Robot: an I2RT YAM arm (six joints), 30 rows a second.
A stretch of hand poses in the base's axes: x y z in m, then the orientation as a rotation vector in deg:
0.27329 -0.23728 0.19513 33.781 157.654 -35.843
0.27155 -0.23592 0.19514 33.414 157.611 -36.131
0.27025 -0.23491 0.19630 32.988 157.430 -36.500
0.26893 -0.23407 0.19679 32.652 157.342 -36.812
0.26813 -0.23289 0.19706 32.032 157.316 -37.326
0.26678 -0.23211 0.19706 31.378 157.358 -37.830
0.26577 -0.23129 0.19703 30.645 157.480 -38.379
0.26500 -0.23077 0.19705 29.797 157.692 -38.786
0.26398 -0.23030 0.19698 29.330 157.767 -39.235
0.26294 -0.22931 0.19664 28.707 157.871 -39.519
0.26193 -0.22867 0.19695 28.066 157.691 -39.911
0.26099 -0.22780 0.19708 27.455 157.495 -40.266
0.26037 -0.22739 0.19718 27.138 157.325 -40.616
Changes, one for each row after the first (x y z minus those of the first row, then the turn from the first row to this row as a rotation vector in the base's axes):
-0.00174 0.00136 0.00001 -0.236 0.045 0.218
-0.00304 0.00237 0.00117 -0.575 -0.011 0.473
-0.00436 0.00321 0.00166 -0.837 0.004 0.668
-0.00516 0.00439 0.00193 -1.237 0.139 1.029
-0.00651 0.00517 0.00193 -1.612 0.335 1.411
-0.00752 0.00599 0.00190 -1.997 0.623 1.836
-0.00829 0.00651 0.00192 -2.278 0.947 2.352
-0.00931 0.00698 0.00185 -2.582 1.167 2.608
-0.01035 0.00797 0.00151 -2.796 1.358 2.990
-0.01136 0.00861 0.00182 -3.173 1.330 3.388
-0.01230 0.00948 0.00195 -3.529 1.277 3.772
-0.01292 0.00989 0.00205 -3.837 1.246 3.952

